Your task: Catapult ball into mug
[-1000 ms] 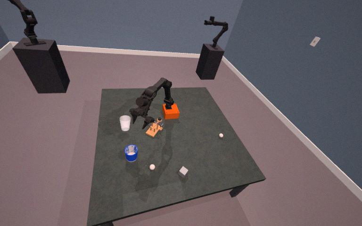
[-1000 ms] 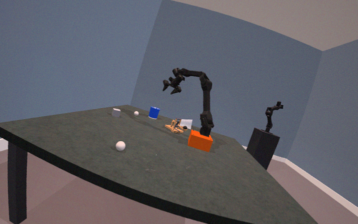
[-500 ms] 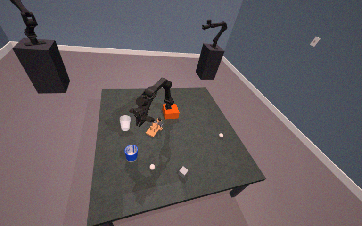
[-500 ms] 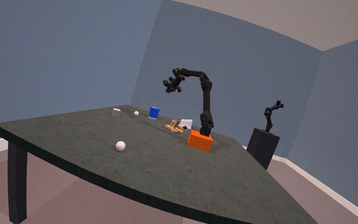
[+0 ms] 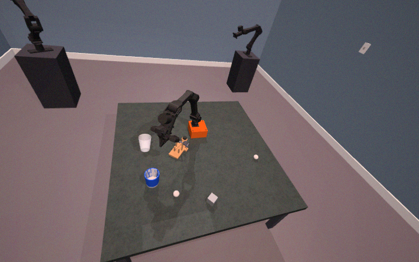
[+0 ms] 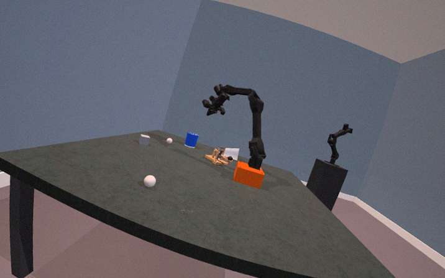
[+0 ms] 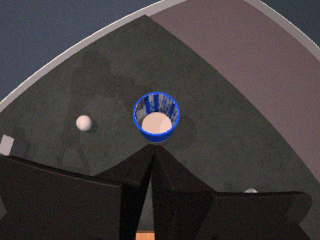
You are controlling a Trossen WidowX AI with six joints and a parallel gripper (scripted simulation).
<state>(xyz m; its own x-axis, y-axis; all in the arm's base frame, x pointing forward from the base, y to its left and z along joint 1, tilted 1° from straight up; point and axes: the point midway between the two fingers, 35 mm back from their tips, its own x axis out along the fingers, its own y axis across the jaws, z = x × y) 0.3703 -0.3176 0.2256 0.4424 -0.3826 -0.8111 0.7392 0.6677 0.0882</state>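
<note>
The black ball lies 250 mm behind my gripper tip, 220 mm to the left of it and 210 mm below it. Round my gripper tip: blue mug 70 mm ahead, 60 mm to the right, 240 mm below; then grey cube 280 mm ahead, 300 mm to the left, 240 mm below; then wooden catapult 190 mm behind, 190 mm to the left, 220 mm below.
</note>
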